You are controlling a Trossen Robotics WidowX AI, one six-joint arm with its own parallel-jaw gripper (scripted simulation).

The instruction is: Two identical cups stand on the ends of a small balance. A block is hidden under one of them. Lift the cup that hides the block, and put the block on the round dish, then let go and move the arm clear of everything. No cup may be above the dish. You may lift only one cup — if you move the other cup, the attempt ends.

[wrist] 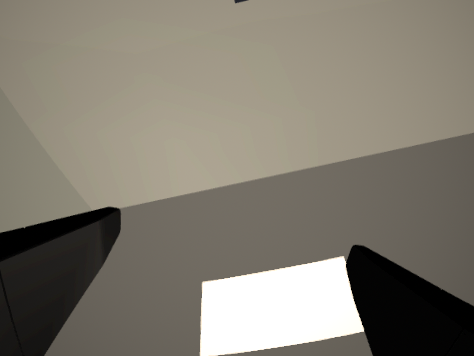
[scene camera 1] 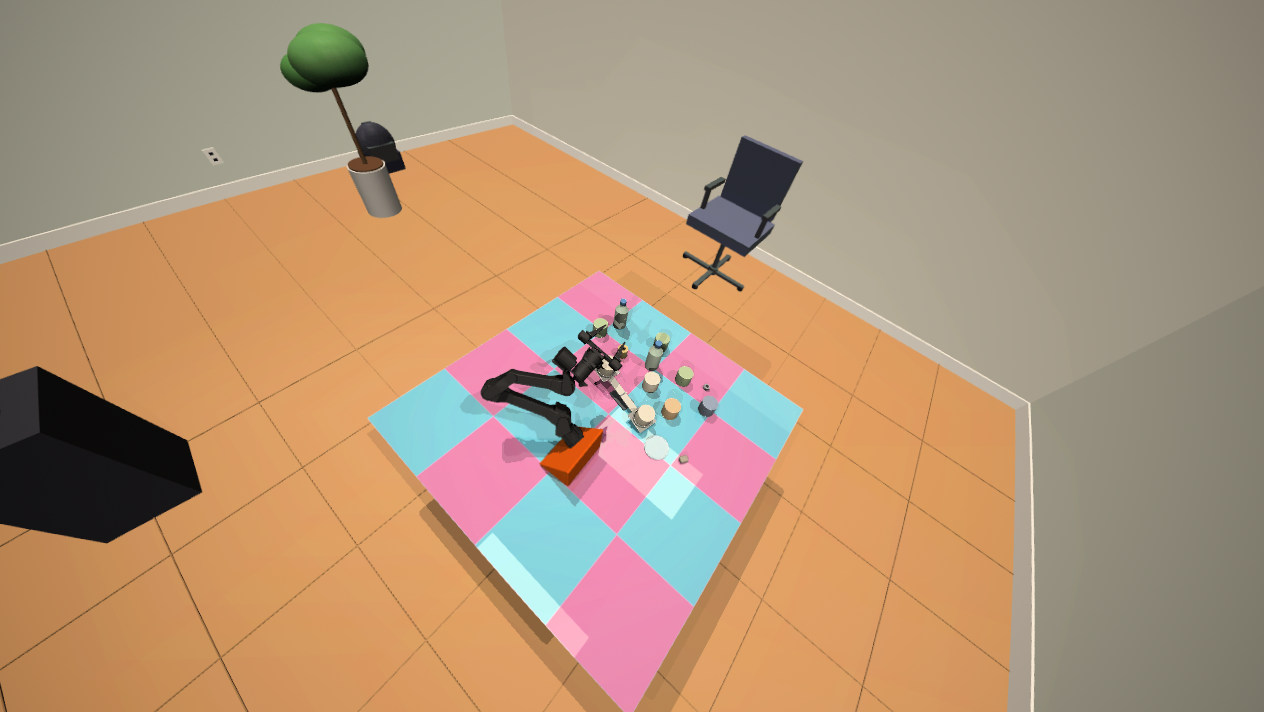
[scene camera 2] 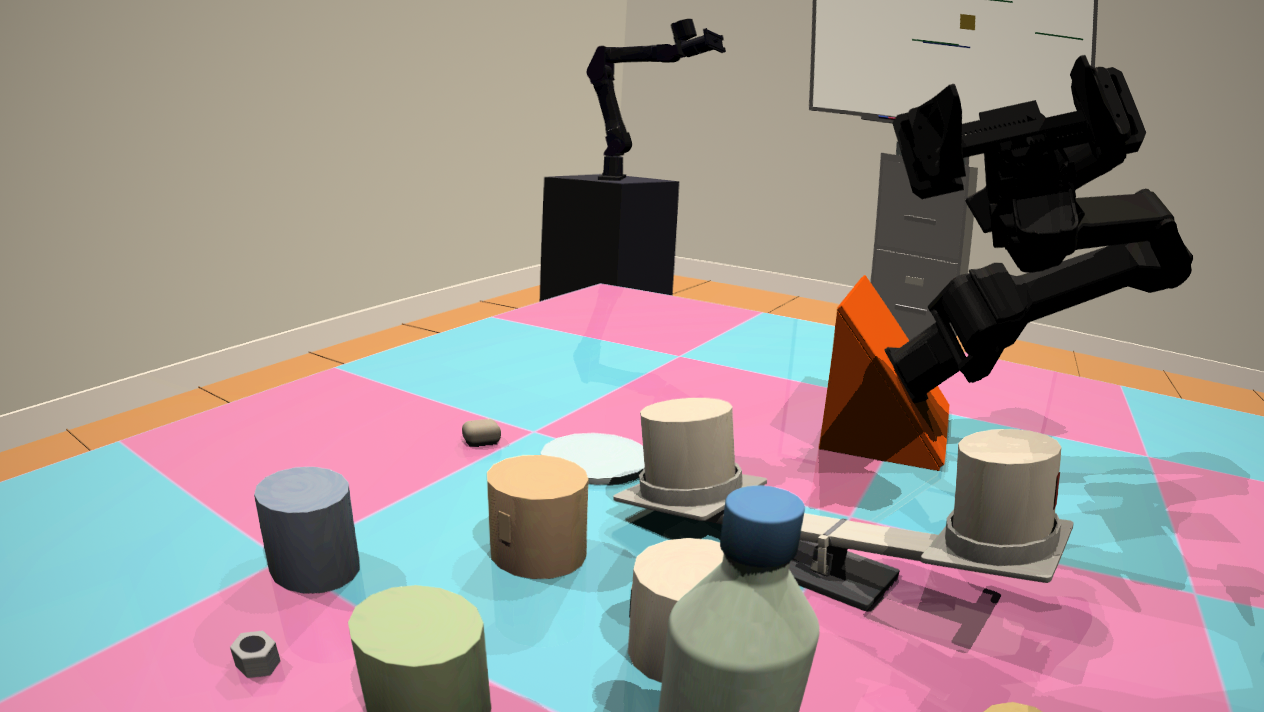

Scene:
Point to a balance beam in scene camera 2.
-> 1035,561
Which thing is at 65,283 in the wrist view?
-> My gripper.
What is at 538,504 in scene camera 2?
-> A tan cylinder.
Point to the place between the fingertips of my gripper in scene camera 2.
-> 1020,75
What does my gripper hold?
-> Nothing.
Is my gripper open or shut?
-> Open.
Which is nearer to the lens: the pebble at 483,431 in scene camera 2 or the blue-capped bottle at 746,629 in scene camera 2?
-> The blue-capped bottle.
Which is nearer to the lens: the blue-capped bottle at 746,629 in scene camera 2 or the grey cylinder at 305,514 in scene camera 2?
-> The blue-capped bottle.

